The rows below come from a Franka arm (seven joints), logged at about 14 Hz.
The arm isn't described. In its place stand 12 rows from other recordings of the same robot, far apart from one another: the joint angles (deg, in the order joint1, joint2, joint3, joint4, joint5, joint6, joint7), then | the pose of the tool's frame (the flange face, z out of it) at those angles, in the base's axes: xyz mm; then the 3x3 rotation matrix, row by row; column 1 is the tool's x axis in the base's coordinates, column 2 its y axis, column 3 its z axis.
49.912 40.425 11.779 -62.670 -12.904 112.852 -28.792 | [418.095 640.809 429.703], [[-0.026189 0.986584 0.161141], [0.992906 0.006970 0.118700], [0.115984 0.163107 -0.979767]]
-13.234 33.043 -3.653 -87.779 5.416 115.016 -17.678 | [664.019 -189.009 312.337], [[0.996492 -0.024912 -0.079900], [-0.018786 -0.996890 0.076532], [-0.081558 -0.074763 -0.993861]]
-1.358 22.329 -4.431 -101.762 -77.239 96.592 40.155 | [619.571 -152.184 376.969], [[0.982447 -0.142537 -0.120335], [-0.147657 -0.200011 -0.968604], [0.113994 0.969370 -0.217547]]
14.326 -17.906 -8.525 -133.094 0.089 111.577 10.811 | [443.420 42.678 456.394], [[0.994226 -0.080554 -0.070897], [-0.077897 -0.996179 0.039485], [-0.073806 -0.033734 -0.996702]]
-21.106 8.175 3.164 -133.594 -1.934 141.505 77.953 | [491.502 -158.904 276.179], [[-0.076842 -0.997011 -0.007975], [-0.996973 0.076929 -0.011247], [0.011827 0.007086 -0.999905]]
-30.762 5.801 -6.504 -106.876 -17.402 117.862 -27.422 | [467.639 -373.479 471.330], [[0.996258 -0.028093 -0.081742], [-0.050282 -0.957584 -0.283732], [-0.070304 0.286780 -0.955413]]
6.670 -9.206 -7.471 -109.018 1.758 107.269 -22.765 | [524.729 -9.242 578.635], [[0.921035 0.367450 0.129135], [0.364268 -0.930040 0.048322], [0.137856 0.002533 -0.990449]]
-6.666 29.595 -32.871 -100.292 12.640 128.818 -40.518 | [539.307 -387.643 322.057], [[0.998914 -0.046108 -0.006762], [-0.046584 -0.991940 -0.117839], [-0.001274 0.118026 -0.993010]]
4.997 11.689 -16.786 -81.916 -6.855 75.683 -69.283 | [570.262 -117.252 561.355], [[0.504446 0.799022 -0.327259], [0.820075 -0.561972 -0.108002], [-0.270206 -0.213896 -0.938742]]
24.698 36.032 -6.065 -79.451 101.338 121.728 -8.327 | [695.735 301.433 399.960], [[0.920562 -0.312471 0.234365], [-0.261579 -0.047586 0.964008], [-0.290072 -0.948735 -0.125541]]
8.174 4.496 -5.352 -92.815 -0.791 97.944 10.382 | [586.749 29.520 568.715], [[0.991496 -0.129541 0.012425], [-0.129273 -0.991399 -0.020393], [0.014960 0.018613 -0.999715]]
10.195 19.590 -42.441 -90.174 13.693 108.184 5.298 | [584.901 -281.742 490.730], [[0.771631 -0.633688 0.054998], [-0.632863 -0.773537 -0.033528], [0.063790 -0.008935 -0.997923]]
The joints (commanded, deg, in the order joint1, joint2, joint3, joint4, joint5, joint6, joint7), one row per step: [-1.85 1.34 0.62 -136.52 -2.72 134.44 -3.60]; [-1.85 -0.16 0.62 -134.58 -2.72 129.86 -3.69]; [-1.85 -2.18 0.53 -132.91 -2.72 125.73 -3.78]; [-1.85 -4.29 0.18 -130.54 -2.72 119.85 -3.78]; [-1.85 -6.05 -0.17 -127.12 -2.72 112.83 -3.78]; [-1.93 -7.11 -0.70 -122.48 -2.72 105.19 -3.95]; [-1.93 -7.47 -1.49 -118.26 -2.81 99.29 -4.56]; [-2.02 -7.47 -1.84 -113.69 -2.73 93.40 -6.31]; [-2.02 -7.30 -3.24 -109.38 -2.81 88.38 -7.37]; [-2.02 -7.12 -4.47 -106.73 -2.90 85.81 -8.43]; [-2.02 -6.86 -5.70 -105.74 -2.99 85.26 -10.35]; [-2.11 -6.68 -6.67 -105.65 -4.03 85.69 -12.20]
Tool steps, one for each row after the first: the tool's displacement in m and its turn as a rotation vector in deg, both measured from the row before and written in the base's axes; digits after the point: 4 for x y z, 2 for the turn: [0.0027 -0.0006 0.0202 -0.14 1.14 -0.06]; [0.0007 -0.0013 0.0239 -0.13 0.44 -0.15]; [-0.0011 -0.0036 0.0280 -0.13 1.40 -0.57]; [-0.0008 -0.0037 0.0323 -0.09 1.84 -0.63]; [0.0005 -0.0061 0.0360 0.00 1.94 -0.76]; [0.0007 -0.0078 0.0295 0.10 1.34 -0.41]; [0.0003 -0.0044 0.0297 0.49 1.36 0.98]; [-0.0011 -0.0132 0.0272 0.35 0.90 -0.57]; [-0.0009 -0.0115 0.0166 0.30 0.12 -0.30]; [0.0001 -0.0114 0.0049 0.47 -0.15 0.62]; [0.0000 -0.0117 -0.0004 -0.53 -0.17 0.93]
